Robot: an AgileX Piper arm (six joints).
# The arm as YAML. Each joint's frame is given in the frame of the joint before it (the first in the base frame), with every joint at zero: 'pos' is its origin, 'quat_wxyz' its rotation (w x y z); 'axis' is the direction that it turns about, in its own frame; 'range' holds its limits. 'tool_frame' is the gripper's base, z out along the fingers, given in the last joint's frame.
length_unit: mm
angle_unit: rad
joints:
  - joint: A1
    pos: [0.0, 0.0, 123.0]
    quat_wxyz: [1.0, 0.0, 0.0, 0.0]
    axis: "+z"
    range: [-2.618, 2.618]
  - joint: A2
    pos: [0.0, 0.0, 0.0]
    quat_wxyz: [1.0, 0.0, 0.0, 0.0]
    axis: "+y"
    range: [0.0, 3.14]
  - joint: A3
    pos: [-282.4, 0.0, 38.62]
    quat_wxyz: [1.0, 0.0, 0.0, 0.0]
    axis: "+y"
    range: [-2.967, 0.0]
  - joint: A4
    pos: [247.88, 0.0, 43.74]
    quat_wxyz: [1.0, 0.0, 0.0, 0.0]
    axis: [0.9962, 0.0, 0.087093]
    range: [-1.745, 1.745]
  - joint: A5
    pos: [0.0, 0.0, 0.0]
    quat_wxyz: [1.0, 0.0, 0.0, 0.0]
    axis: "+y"
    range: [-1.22, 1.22]
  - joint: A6
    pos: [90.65, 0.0, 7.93]
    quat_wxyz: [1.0, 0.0, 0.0, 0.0]
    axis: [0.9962, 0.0, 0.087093]
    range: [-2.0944, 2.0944]
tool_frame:
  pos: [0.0, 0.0, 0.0]
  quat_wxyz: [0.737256, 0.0, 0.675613, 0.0]
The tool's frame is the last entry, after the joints.
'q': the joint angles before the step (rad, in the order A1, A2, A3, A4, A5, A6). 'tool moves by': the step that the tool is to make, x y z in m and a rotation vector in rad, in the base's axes. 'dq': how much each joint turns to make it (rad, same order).
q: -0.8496 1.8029 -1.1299 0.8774 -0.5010 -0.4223
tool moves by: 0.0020 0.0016 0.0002 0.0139 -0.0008 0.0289
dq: -0.0001 -0.0041 0.0000 -0.0239 0.0316 0.0182
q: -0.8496 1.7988 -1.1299 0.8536 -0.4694 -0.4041
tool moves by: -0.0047 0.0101 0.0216 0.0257 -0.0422 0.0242
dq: 0.0001 -0.0718 0.0021 0.0692 0.0742 -0.0442
